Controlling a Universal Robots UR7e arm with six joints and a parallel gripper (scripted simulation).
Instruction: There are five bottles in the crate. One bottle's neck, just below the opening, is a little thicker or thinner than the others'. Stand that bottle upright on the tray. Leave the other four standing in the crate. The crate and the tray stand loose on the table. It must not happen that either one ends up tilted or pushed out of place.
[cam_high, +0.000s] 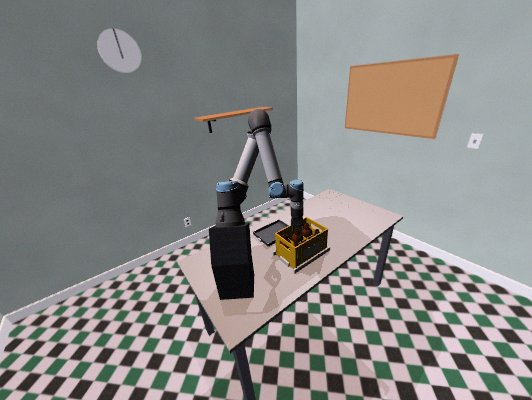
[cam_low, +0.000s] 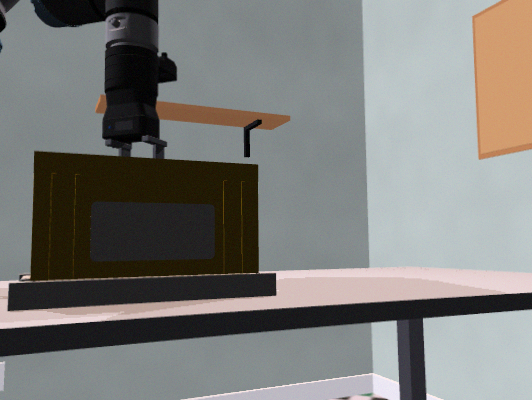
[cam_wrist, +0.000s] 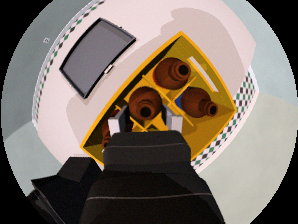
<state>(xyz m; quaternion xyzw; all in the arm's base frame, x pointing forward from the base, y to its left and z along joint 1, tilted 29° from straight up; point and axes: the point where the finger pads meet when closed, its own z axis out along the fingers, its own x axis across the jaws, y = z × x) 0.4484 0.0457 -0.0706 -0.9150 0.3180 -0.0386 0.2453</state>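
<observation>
The crate lies 9 cm below my hand and 4 cm to the right of it. Also, from my hand: dark tray: 24 cm to the left, 16 cm below, 5 cm behind; brown bottle: 9 cm below, 9 cm ahead, 2 cm to the left.
</observation>
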